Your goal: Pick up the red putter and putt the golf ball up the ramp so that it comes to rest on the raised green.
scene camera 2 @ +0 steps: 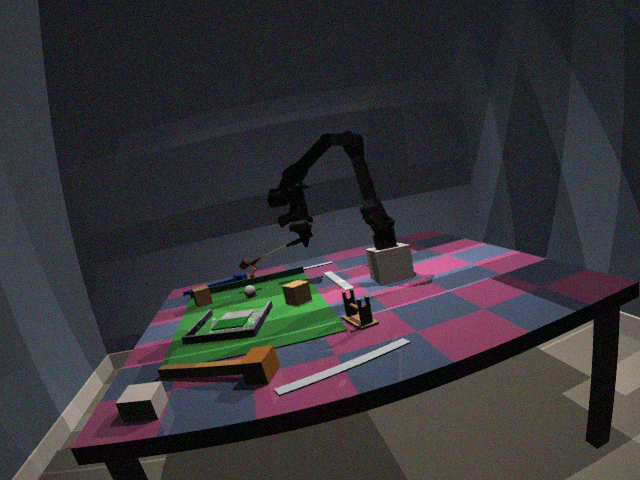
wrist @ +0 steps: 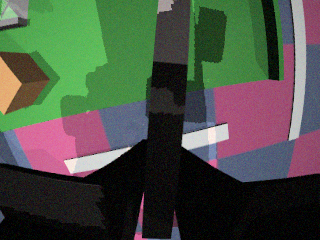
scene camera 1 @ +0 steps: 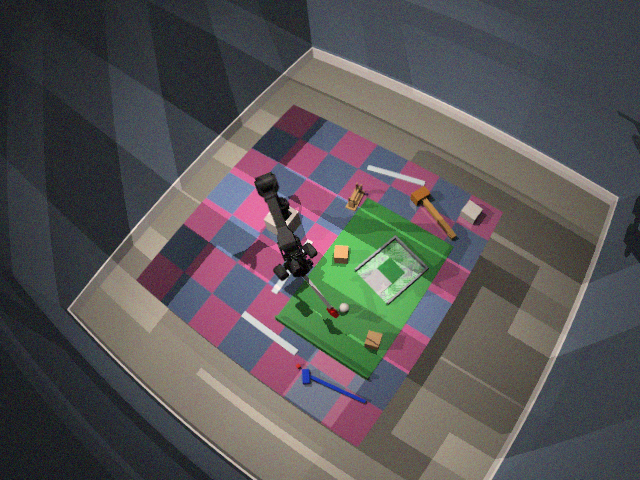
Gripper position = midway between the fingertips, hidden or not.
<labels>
My gripper (scene camera 2: 306,246) carries a red putter.
</labels>
